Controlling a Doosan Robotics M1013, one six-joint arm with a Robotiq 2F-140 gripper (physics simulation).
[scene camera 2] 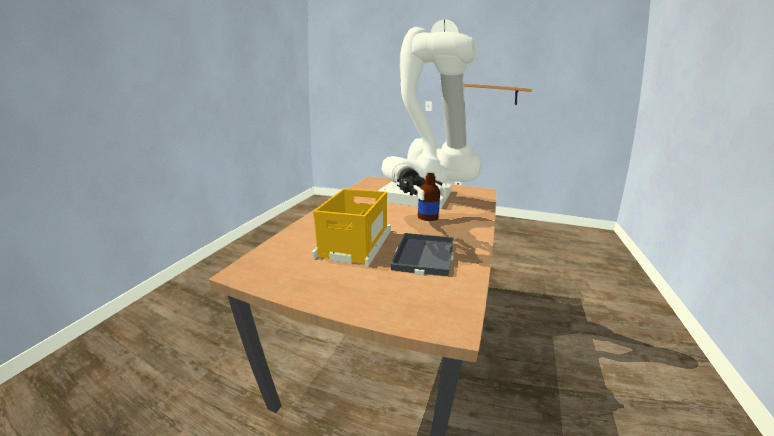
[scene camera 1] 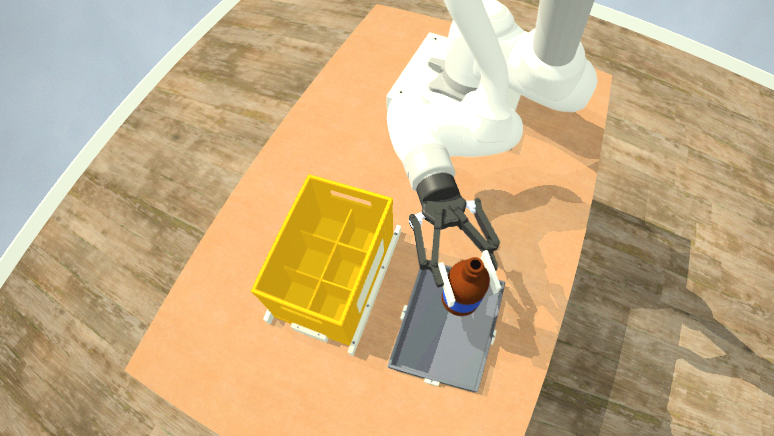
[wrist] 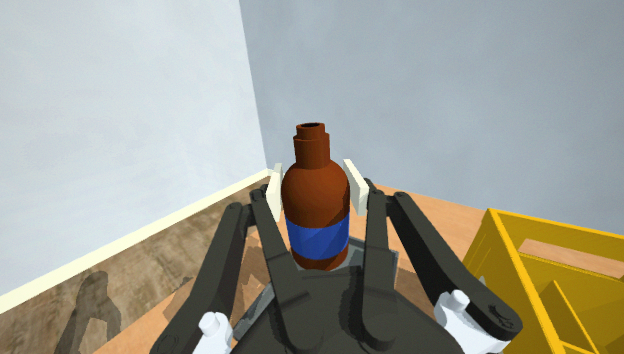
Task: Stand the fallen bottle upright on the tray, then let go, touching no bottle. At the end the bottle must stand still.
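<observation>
The brown bottle with a blue label stands about upright in the air, its neck up. My gripper is shut on it, with one white pad on each side of its upper body below the neck. The arm reaches in low from the robot's side. The grey tray lies on the table. The bottle is over the tray's end nearest the robot. In scene camera 2 its base shows above the tray's back rim. In the wrist view my gripper hides most of the tray.
A yellow crate with inner dividers stands beside the tray, on the left in both scene views and on the right in the wrist view. White holders edge the crate, and small white clips sit around the tray.
</observation>
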